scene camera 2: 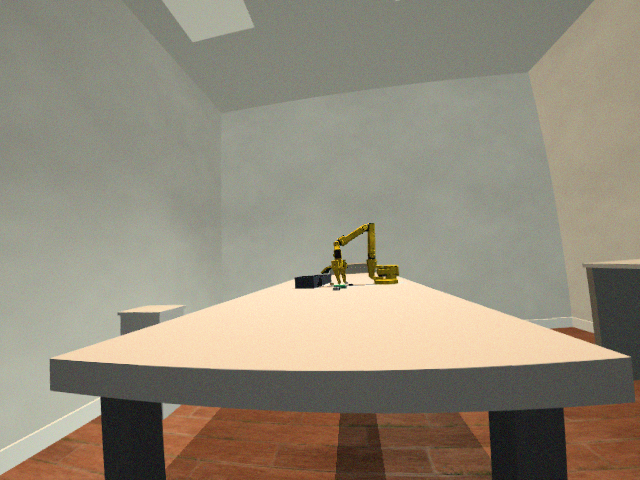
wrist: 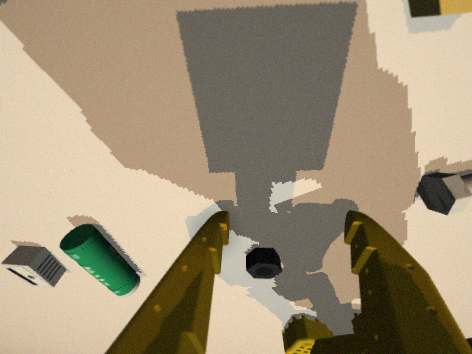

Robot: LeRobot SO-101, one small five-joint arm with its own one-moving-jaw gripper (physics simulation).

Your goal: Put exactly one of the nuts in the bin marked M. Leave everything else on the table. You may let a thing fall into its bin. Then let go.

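Where they show: hand, tool point: point(scene camera 2: 339, 283) point(wrist: 228, 223); arm's base, link origin: point(scene camera 2: 381, 283) point(wrist: 337, 320).
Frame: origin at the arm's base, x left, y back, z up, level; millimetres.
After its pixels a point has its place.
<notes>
A black hexagonal nut point(wrist: 263, 263) @(x 17, y -131, z 8 mm) lies on the table in the wrist view, drawn in the gap between the jaws, a little nearer the left jaw and touching neither. My gripper point(wrist: 287, 220) point(scene camera 2: 341, 283) @(x 16, y -168, z 12 mm) is open, with a wide V-shaped gap, and its tips are low over the table. In the scene view a dark bin block point(scene camera 2: 307, 281) @(x 50, y -296, z 29 mm) stands to the left of the gripper; its letters cannot be read, so I cannot tell which bin is M. The nut is too small to make out in the scene view.
A green battery point(wrist: 102, 261) @(x 84, y -168, z 11 mm) and a small grey block with slots point(wrist: 35, 265) @(x 128, y -178, z 9 mm) lie left of the jaws. A bolt with a dark hexagonal head point(wrist: 437, 194) @(x -53, y -146, z 8 mm) lies to the right. A yellow and black thing point(wrist: 455, 7) shows at the top right corner. Shadows cover much of the table.
</notes>
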